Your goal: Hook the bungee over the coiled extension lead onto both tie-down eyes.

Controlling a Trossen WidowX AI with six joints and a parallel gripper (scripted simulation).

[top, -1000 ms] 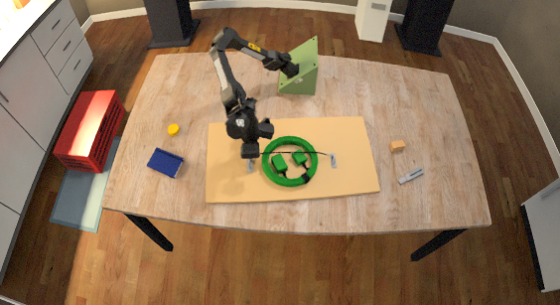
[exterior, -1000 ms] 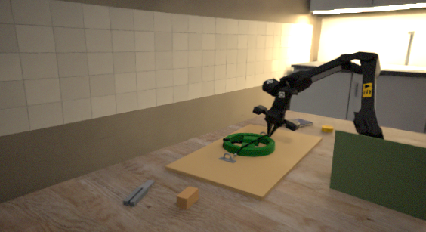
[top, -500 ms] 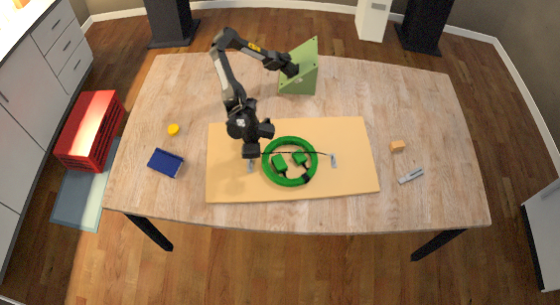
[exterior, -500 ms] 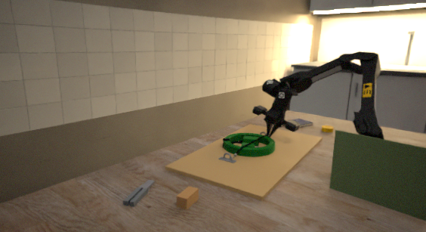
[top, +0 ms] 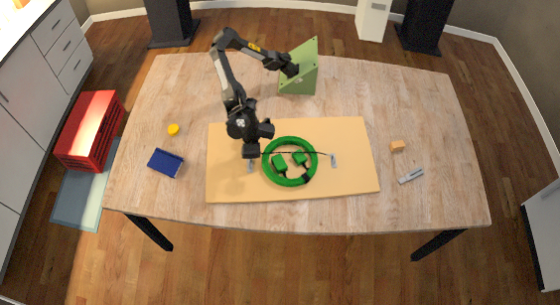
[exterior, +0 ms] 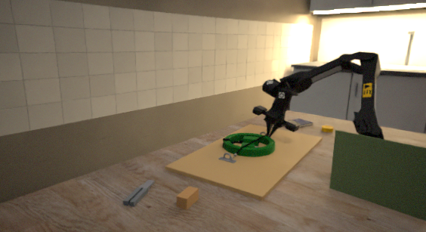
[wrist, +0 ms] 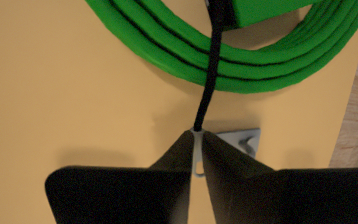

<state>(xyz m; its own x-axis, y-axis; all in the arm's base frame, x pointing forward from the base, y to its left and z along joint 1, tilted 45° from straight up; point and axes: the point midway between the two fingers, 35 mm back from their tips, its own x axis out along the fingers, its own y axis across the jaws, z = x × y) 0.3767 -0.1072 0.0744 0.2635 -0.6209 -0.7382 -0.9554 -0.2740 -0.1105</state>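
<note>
Right now the coiled extension lead is 130 mm to the left of my hand, 30 mm below it and 20 mm ahead of it. Round my hand: grey clamp (600 mm to the left, 50 mm below, 50 mm ahead); then yellow disc (340 mm to the right, 100 mm behind, 50 mm below).
</note>
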